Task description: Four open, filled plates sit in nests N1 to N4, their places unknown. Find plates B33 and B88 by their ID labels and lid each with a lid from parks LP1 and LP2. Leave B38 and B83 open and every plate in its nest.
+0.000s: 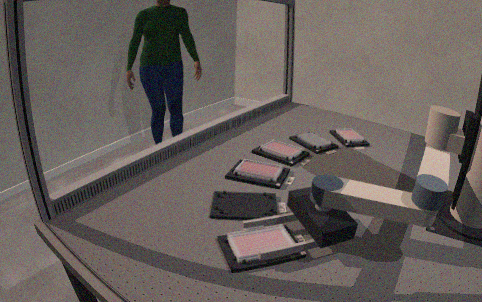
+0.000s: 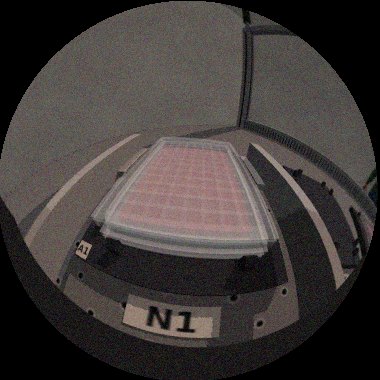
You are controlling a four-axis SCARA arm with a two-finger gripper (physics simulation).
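Pixels of known places: gripper, fingertip midpoint: [image 1: 250, 240] [image 2: 193, 144]; arm's base at its link origin: [image 1: 467, 220].
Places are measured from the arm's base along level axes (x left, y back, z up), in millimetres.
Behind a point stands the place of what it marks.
Note:
My gripper [image 1: 251, 240] @(x 440, y -532, z 47 mm) [image 2: 193, 144] @(x 440, y -532, z 47 mm) is shut on a clear lid [image 2: 196, 144] @(x 448, y -542, z 43 mm). The lid is level and covers the pink-filled plate [image 1: 260, 242] @(x 432, y -514, z 43 mm) [image 2: 185, 192] @(x 391, y -492, z 43 mm) in nest N1 [image 2: 175, 272] @(x 366, y -471, z 25 mm), very low over it or resting on it; which is hard to tell. The dark park [image 1: 244, 205] @(x 299, y -640, z 23 mm) [image 2: 320, 207] @(x 307, y -625, z 23 mm) beside N1 is bare. A clear lid [image 1: 314, 141] @(x -204, y -661, z 31 mm) lies on the other park. Three more pink-filled plates [image 1: 257, 170] @(x 139, y -702, z 38 mm) [image 1: 281, 149] @(x -39, y -717, z 39 mm) [image 1: 350, 134] @(x -364, y -556, z 39 mm) sit in nests farther back. No plate ID label is readable.
The nests and parks stand in an arc on the perforated table [image 1: 170, 220] @(x 458, y -749, z 13 mm). A slotted rail [image 1: 165, 152] @(x 215, y -1004, z 41 mm) runs along its far left edge under a framed window. A person in a green top [image 1: 162, 35] stands beyond it. The arm [image 1: 380, 194] @(x 299, y -305, z 159 mm) reaches in from the right.

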